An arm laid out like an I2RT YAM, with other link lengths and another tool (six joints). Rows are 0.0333 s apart.
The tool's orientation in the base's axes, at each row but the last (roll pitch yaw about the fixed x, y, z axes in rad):
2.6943, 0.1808, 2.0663
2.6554, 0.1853, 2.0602
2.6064, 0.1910, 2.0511
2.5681, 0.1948, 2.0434
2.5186, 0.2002, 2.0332
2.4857, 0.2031, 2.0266
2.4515, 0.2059, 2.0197
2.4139, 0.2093, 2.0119
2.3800, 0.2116, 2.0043
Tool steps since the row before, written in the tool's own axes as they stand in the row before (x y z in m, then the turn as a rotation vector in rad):
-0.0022, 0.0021, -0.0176, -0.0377, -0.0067, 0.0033
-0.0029, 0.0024, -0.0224, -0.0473, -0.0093, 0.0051
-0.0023, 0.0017, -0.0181, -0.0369, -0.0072, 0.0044
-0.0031, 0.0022, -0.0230, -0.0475, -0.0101, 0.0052
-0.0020, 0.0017, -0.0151, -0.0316, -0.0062, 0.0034
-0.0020, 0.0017, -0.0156, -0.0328, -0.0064, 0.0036
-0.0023, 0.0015, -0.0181, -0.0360, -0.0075, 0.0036
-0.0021, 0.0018, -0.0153, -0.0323, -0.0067, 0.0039
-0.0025, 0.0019, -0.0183, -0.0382, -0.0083, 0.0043
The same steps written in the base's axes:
-0.0054, -0.0020, 0.0169, 0.0141, -0.0357, 0.0010
-0.0078, -0.0030, 0.0211, 0.0175, -0.0452, 0.0000
-0.0073, -0.0028, 0.0166, 0.0139, -0.0352, -0.0003
-0.0099, -0.0040, 0.0207, 0.0170, -0.0458, -0.0005
-0.0070, -0.0027, 0.0134, 0.0117, -0.0302, 0.0000
-0.0077, -0.0029, 0.0135, 0.0122, -0.0313, 0.0000
-0.0097, -0.0038, 0.0151, 0.0128, -0.0347, 0.0000
-0.0082, -0.0033, 0.0128, 0.0120, -0.0310, -0.0005
-0.0105, -0.0042, 0.0148, 0.0137, -0.0369, -0.0006

